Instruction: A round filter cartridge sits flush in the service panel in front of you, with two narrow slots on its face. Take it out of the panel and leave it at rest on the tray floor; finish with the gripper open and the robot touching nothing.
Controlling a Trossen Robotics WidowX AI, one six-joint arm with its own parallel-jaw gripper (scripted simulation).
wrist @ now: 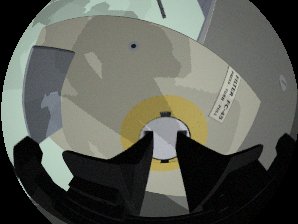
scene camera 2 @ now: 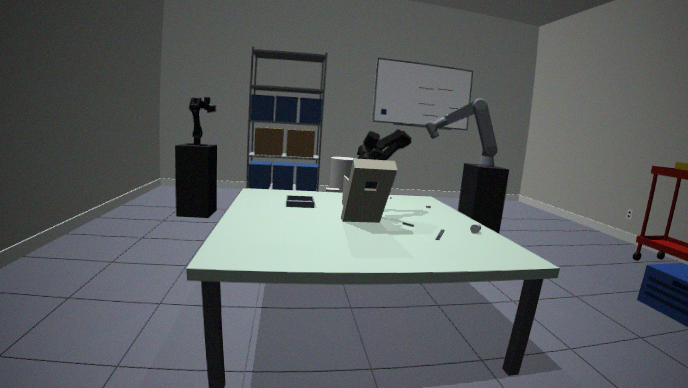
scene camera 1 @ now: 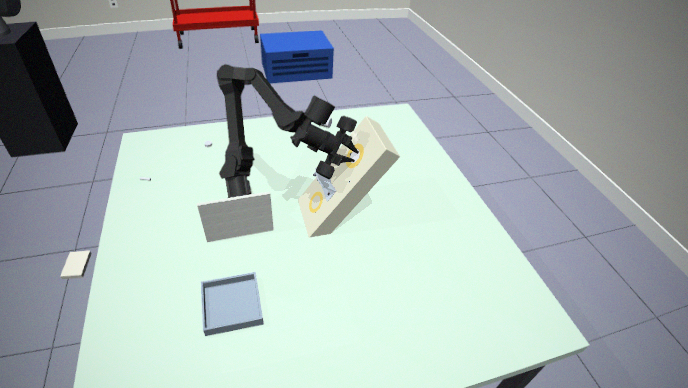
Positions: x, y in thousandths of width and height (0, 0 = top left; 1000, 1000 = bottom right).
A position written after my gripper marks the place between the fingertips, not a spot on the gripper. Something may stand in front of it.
I see my gripper (scene camera 1: 520, 406), a filter cartridge (wrist: 552, 574), a service panel (scene camera 1: 512, 468) and a tray (scene camera 1: 336, 782).
My gripper is seen too in the wrist view (wrist: 552, 609). The service panel is seen too in the wrist view (wrist: 421, 324) and in scene camera 2 (scene camera 2: 539, 470). Scene camera 2 does not show the filter cartridge, which is hidden by the service panel.
